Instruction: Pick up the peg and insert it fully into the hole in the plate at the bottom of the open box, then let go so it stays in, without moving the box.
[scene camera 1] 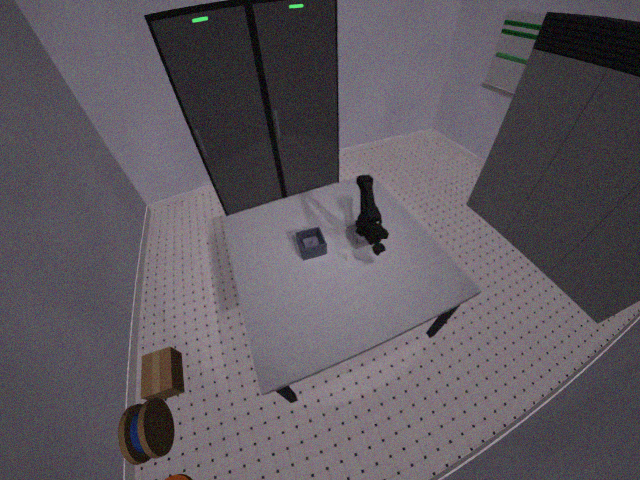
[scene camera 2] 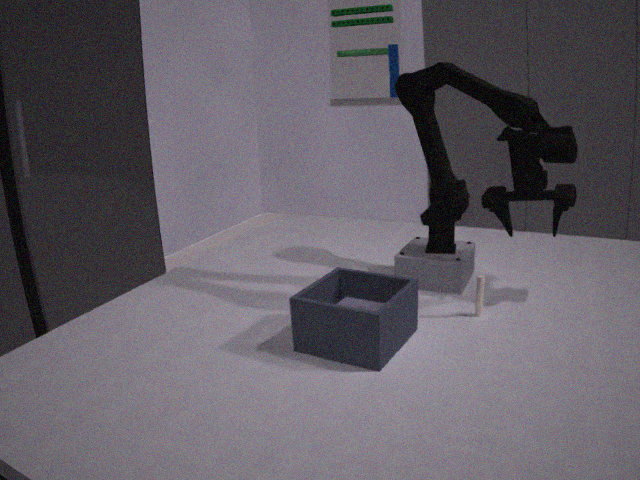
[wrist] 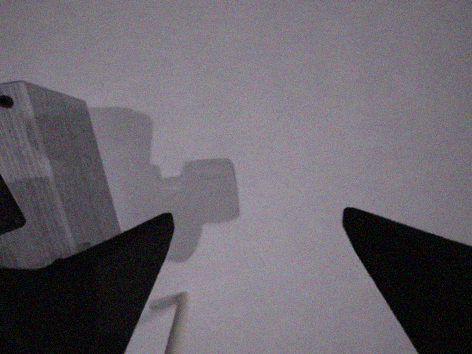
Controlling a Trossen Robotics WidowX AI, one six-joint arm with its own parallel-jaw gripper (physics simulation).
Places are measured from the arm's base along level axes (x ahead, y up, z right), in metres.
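Pixels of known places: gripper, fingertip midpoint: (scene camera 2: 532, 236) (wrist: 256, 218); arm's base at its link origin: (scene camera 1: 361, 231) (scene camera 2: 441, 249).
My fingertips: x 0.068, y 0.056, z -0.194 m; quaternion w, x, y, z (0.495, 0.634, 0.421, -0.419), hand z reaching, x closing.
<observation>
Ahead of a thing's pixels: the offset from my fingertips to its top centre. Level surfaces: height alone.
The thin pale peg @[dz +0.108, dx +0.115, dy -0.047 m] (scene camera 2: 479, 296) (wrist: 177, 322) stands upright on the table, to the right of the open box in scene camera 2. In the wrist view its upper part shows at the bottom edge, partly beside the left finger. The dark blue-grey open box @[dz +0.318, dx +0.242, dy -0.029 m] (scene camera 1: 313, 253) (scene camera 2: 336, 331) stands on the table. A pale plate @[dz +0.318, dx +0.242, dy -0.066 m] (scene camera 2: 357, 303) shows at its bottom; the hole cannot be made out. My gripper (scene camera 2: 532, 236) (wrist: 256, 218) is open and empty, fingers pointing down. It hangs high above the table, well above the peg's top and to its right in scene camera 2.
The arm's grey base block (scene camera 2: 431, 271) (wrist: 75, 160) stands on the table @[dy -0.127 m] (scene camera 1: 361, 320) (scene camera 2: 289, 423), behind and left of the peg in scene camera 2. The arm's shadows fall on the table. A cardboard box (scene camera 1: 161, 373) and a spool (scene camera 1: 157, 427) stand on the floor.
</observation>
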